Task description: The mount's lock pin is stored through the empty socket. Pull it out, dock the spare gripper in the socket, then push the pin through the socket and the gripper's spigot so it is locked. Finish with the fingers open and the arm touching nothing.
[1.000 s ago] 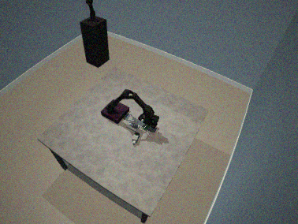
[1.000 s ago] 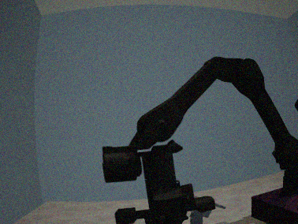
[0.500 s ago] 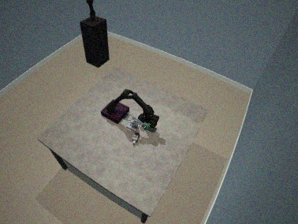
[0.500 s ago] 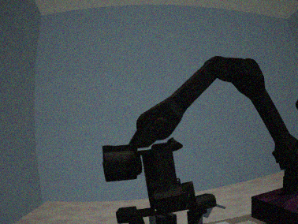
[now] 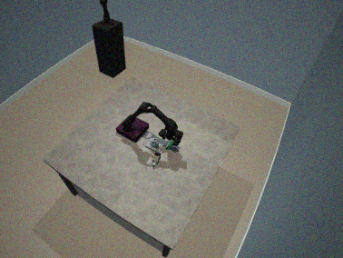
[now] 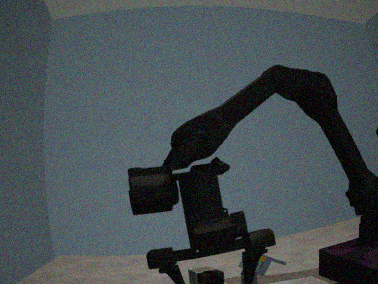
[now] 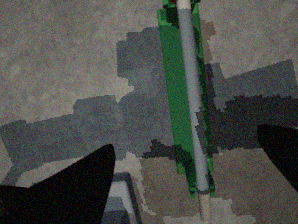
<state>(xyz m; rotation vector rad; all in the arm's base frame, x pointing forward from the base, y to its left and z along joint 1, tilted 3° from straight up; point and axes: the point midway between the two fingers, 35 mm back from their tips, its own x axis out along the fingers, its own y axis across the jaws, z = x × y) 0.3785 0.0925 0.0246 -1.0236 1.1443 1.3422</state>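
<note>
The green bar is 1 cm ahead of my gripper tip, 2 cm to the left of it and 3 cm below it. Also, from my gripper tip: spare gripper (20 cm to the right, 2 cm below); then grey socket block (10 cm behind, 8 cm to the right).
</note>
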